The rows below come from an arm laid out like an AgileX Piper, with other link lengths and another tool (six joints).
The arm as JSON. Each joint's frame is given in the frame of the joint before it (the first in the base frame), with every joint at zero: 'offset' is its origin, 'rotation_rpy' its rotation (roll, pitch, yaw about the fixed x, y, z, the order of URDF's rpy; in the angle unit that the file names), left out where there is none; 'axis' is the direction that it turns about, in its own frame. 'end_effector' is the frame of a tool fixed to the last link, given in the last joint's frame.
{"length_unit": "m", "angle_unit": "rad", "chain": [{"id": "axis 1", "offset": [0.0, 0.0, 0.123], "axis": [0.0, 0.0, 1.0]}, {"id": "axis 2", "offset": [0.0, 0.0, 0.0], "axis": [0.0, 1.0, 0.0]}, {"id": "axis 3", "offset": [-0.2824, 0.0, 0.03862], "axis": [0.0, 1.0, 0.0]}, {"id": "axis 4", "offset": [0.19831, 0.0, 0.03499], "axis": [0.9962, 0.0, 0.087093]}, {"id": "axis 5", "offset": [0.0, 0.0, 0.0], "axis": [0.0, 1.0, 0.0]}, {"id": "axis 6", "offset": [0.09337, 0.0, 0.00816], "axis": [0.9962, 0.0, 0.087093]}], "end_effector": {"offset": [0.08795, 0.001, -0.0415], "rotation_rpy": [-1.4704, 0.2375, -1.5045]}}
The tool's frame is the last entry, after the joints.
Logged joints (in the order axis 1, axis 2, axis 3, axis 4, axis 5, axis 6), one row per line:
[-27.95, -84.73, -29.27, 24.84, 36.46, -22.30]
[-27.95, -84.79, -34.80, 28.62, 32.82, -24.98]
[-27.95, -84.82, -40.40, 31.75, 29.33, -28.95]
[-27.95, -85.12, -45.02, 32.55, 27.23, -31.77]
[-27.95, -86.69, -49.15, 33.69, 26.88, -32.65]
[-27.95, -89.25, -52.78, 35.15, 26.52, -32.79]
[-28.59, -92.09, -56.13, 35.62, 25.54, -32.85]
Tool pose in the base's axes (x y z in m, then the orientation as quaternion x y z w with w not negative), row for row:
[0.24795, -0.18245, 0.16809, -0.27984, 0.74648, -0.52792, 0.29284]
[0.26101, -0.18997, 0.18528, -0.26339, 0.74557, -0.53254, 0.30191]
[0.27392, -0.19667, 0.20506, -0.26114, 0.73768, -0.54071, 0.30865]
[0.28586, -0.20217, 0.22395, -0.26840, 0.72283, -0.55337, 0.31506]
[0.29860, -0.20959, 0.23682, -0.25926, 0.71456, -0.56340, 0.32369]
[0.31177, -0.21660, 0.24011, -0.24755, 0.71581, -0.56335, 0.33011]
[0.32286, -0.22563, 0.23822, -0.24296, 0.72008, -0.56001, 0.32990]
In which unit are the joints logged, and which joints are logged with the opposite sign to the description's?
The joints are logged in degrees. Opposite sign: axis 2, axis 5.
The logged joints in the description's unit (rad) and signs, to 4 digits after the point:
[-0.4878, 1.4788, -0.5109, 0.4335, -0.6363, -0.3892]
[-0.4878, 1.4799, -0.6074, 0.4995, -0.5728, -0.4360]
[-0.4878, 1.4804, -0.7051, 0.5541, -0.5119, -0.5053]
[-0.4878, 1.4856, -0.7857, 0.5681, -0.4753, -0.5545]
[-0.4878, 1.5130, -0.8578, 0.5880, -0.4691, -0.5699]
[-0.4878, 1.5577, -0.9212, 0.6135, -0.4629, -0.5723]
[-0.4990, 1.6073, -0.9797, 0.6217, -0.4458, -0.5733]

